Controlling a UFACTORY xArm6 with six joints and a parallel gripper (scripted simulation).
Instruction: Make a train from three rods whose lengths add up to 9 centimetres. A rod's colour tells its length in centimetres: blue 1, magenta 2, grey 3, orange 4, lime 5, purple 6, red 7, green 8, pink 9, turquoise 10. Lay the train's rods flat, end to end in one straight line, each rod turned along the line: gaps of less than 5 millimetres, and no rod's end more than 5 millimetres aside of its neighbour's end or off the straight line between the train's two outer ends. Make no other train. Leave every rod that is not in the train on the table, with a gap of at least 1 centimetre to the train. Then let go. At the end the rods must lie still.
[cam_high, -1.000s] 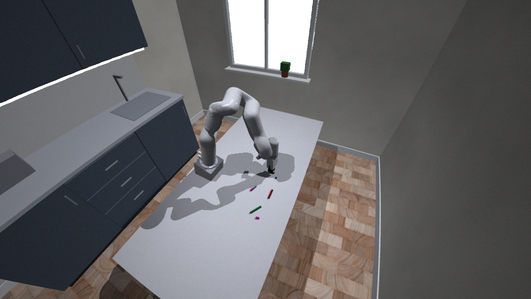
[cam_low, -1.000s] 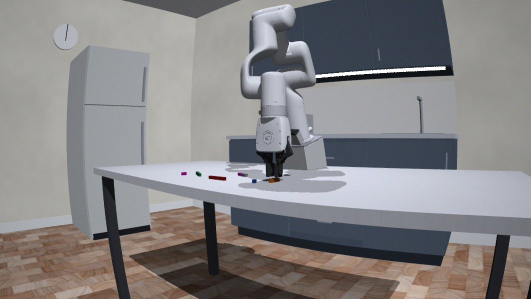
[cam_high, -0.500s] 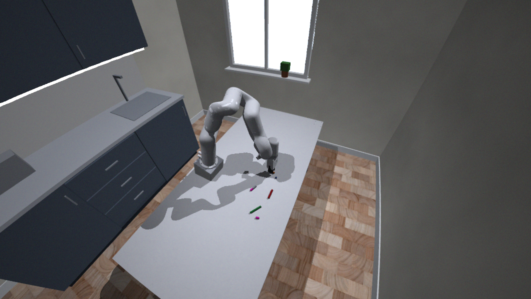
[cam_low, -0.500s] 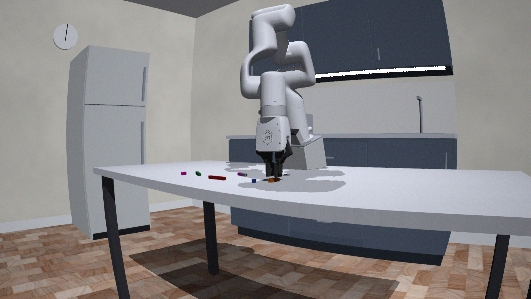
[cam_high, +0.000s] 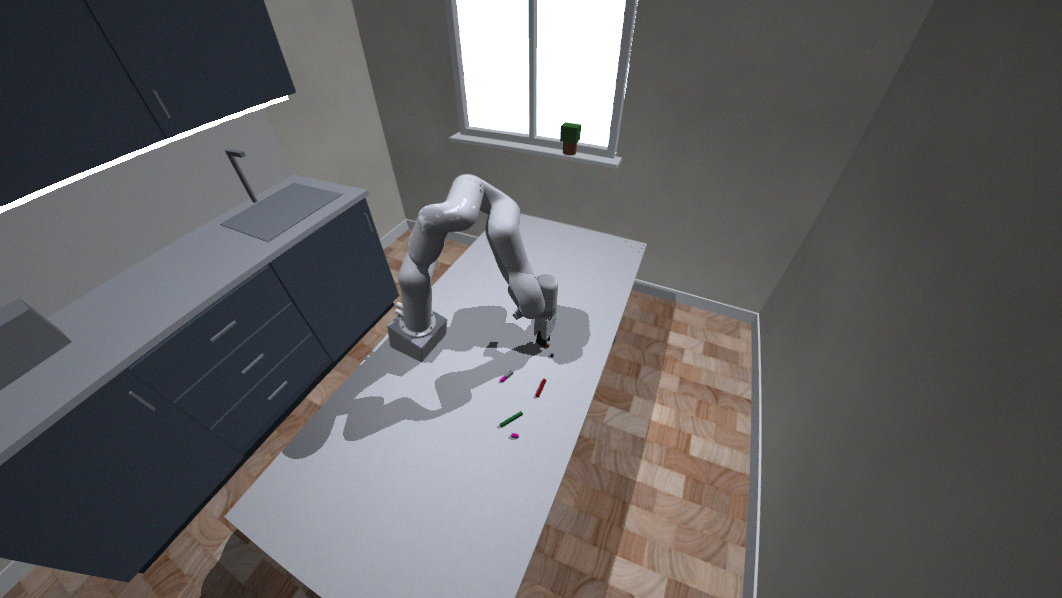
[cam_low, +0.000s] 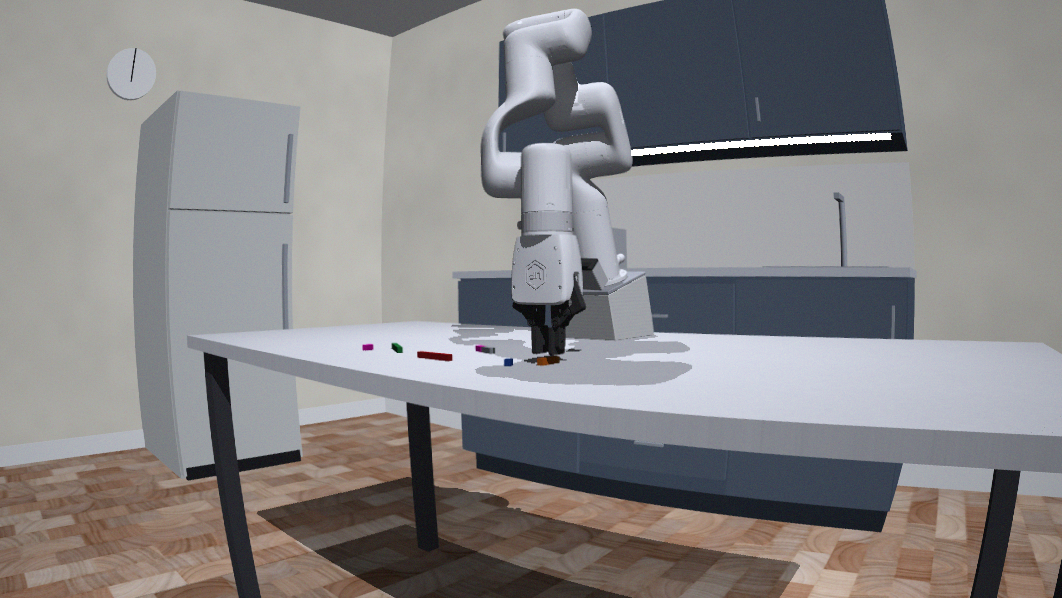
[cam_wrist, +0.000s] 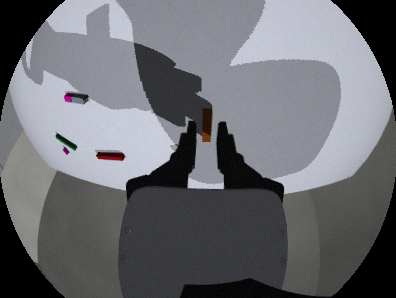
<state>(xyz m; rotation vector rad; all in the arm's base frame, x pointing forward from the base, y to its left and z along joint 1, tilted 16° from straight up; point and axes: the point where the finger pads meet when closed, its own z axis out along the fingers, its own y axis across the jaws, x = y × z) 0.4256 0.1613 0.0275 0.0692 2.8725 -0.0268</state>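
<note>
Now: the orange rod 30 mm below my hand. The rest, counted from my hand: red rod (180 mm to the right, 60 mm ahead, 30 mm below); small blue rod (50 mm ahead, 40 mm to the right, 30 mm below); grey rod (170 mm to the right, 70 mm behind, 30 mm below).
</note>
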